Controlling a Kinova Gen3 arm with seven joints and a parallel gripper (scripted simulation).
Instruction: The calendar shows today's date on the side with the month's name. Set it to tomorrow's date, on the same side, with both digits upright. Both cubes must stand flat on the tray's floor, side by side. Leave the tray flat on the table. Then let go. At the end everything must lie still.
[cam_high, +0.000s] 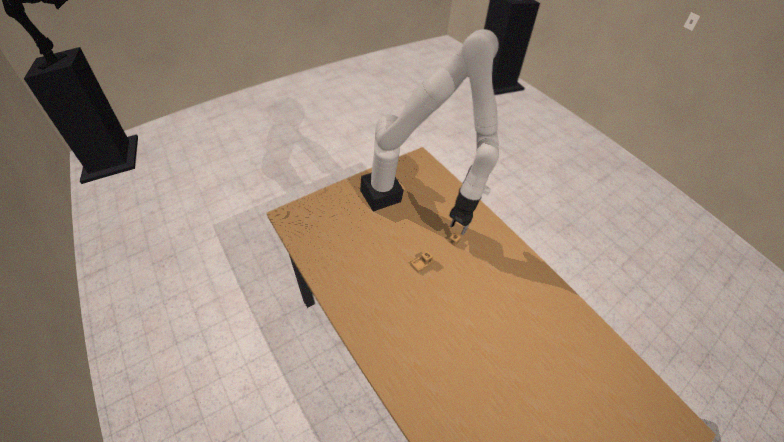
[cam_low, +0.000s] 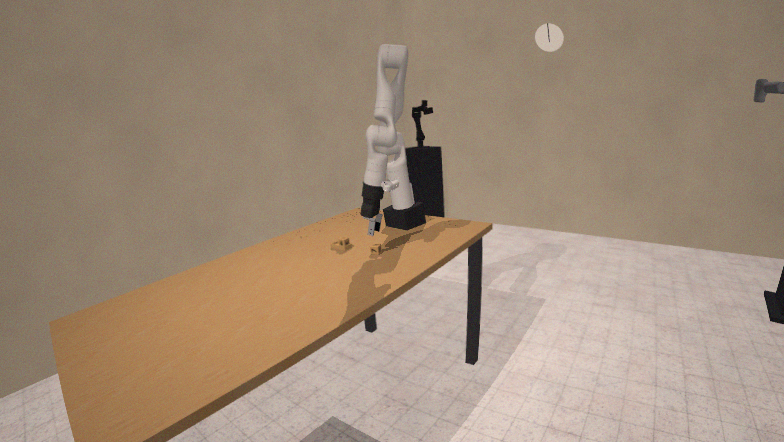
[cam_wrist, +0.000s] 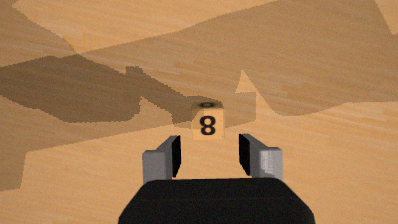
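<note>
My gripper is now 80 mm above the wooden date cube. The rest, counted from my hand: wooden tray: 40 mm ahead, 160 mm to the right, 90 mm below.
</note>
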